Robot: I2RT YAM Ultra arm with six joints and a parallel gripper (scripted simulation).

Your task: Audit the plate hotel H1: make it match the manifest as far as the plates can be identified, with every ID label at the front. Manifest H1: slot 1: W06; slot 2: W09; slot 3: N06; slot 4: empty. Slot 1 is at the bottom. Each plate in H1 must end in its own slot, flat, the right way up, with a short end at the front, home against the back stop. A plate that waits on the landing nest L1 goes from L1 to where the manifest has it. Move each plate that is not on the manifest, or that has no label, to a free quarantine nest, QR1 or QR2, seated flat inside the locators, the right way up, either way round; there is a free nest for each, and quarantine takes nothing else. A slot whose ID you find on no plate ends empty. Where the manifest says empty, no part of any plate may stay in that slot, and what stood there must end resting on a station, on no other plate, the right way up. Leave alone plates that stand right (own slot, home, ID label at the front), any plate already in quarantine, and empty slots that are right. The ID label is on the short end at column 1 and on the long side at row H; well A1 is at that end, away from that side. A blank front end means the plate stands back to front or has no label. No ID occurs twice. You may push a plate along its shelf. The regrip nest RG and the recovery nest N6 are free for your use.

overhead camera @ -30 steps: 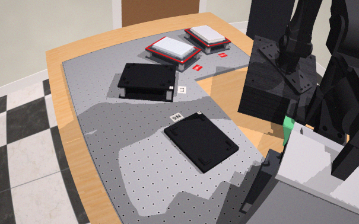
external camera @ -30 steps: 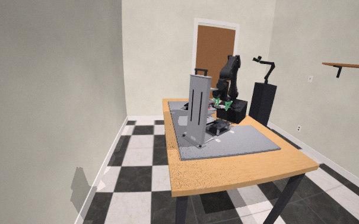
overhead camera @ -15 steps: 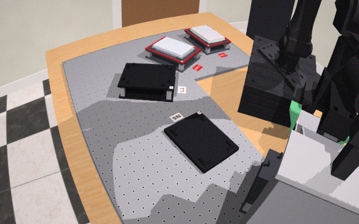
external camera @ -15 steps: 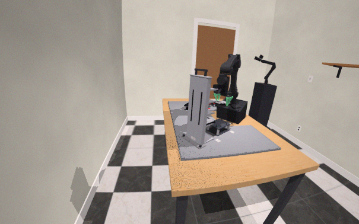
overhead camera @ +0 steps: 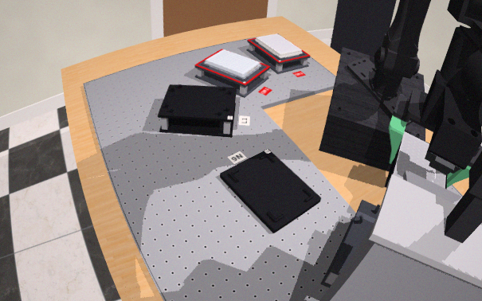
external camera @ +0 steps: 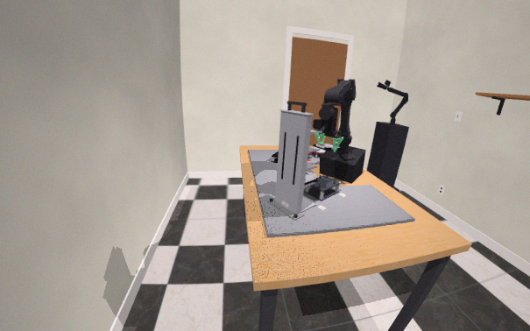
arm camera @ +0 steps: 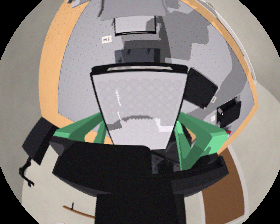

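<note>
Now: the flat black nest N6 24 cm below my hand, 23 cm to the right of it and 7 cm ahead of it. Round my hand: plate hotel H1: 22 cm ahead, 14 cm to the left, 3 cm below; then tag L1: 43 cm to the right, 24 cm below, 1 cm ahead; then N6 tag: 33 cm to the right, 24 cm below, 8 cm ahead.
</note>
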